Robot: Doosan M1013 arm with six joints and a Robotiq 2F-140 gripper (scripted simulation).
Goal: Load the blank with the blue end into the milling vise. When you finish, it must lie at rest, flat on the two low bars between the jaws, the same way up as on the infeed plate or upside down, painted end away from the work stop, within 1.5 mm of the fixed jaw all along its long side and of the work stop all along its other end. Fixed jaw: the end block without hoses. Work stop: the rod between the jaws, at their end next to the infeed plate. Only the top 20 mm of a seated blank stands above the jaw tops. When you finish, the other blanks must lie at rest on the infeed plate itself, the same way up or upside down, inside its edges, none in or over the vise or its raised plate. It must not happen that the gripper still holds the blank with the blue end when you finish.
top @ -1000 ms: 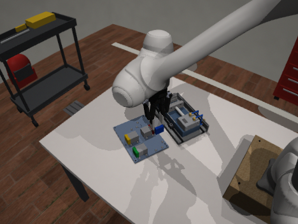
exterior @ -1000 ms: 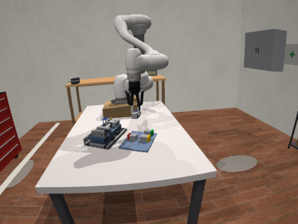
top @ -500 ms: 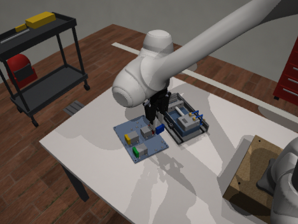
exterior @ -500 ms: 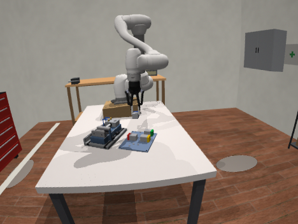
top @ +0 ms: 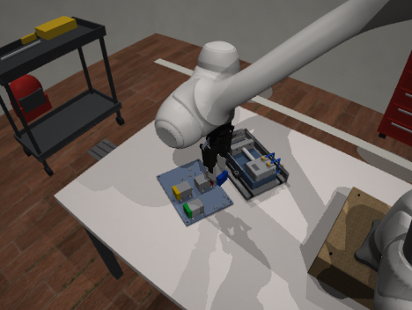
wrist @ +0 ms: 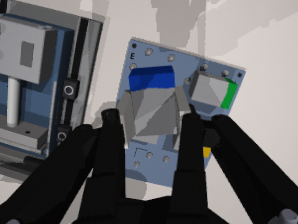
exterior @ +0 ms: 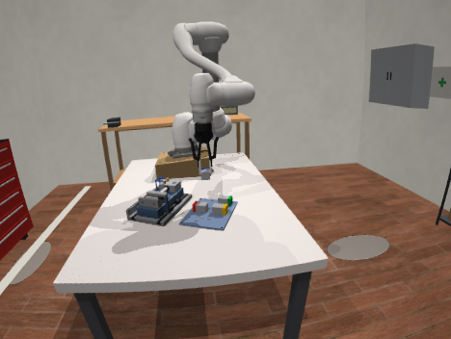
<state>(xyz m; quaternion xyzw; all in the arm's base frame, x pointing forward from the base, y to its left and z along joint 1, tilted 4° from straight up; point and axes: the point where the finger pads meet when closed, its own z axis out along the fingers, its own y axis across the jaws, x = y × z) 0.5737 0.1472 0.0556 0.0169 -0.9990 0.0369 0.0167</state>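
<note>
The blue-ended blank is 30 mm below my hand. Round my hand: red-ended blank (160 mm below, 90 mm ahead, 30 mm to the right); then yellow-ended blank (160 mm below, 110 mm ahead, 60 mm to the left); then green blank (160 mm below, 90 mm to the left, 30 mm ahead).
</note>
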